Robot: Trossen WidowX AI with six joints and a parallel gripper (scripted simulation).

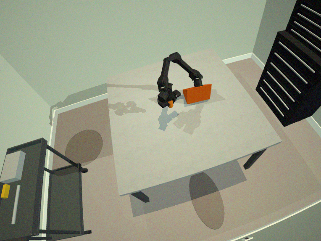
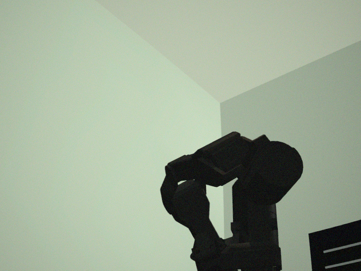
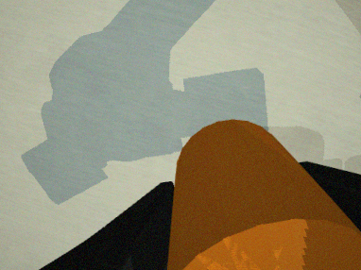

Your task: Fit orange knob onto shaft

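My gripper tip is 180 mm to the left of the round black pedestal, 110 mm above it and 70 mm short of it. The rest, counted from my gripper tip: orange knob: 30 mm above.
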